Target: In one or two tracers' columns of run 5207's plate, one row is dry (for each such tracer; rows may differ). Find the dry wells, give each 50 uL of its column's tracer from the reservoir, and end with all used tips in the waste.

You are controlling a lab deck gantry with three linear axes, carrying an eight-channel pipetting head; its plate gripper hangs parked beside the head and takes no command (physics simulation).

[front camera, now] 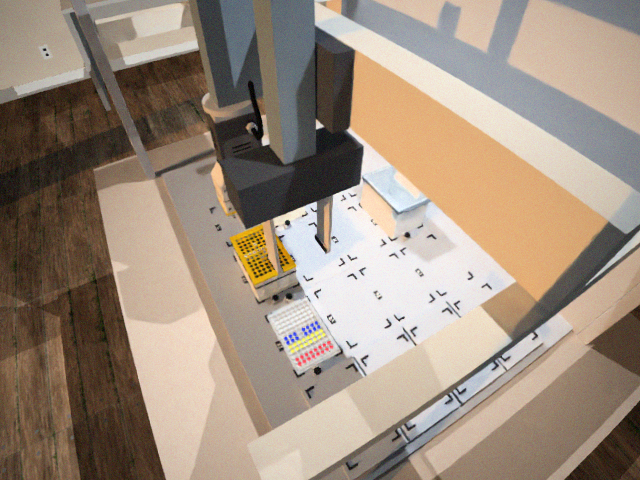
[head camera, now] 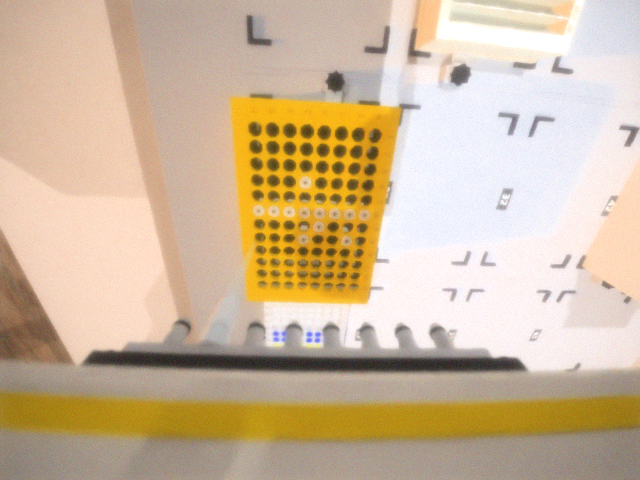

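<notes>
The pipetting head (front camera: 294, 175) (head camera: 310, 359) hangs above the deck; in the head view its second nozzle from the left carries a pale translucent tip (head camera: 227, 315), the others look bare. The plate (front camera: 289, 315) (head camera: 305, 312) has blue, yellow and red double columns; one row shows a gap in both blue columns (front camera: 312, 328) (head camera: 313, 337). The yellow tip rack (front camera: 242, 240) (head camera: 315, 103) holds one full line of tips and several single ones. The cream reservoir (head camera: 434, 41) is cut off at the head view's top. The parked gripper (front camera: 302, 261) stands open, its paddles wide apart and empty.
A pale blue-topped open box (front camera: 382, 211) stands near the orange wall panel (front camera: 444, 170). A dark device (front camera: 235, 142) with a black lever is behind the head. Black knobs (front camera: 317, 370) (head camera: 335, 81) sit beside the deck items. A beige frame rail (front camera: 392, 392) crosses the front.
</notes>
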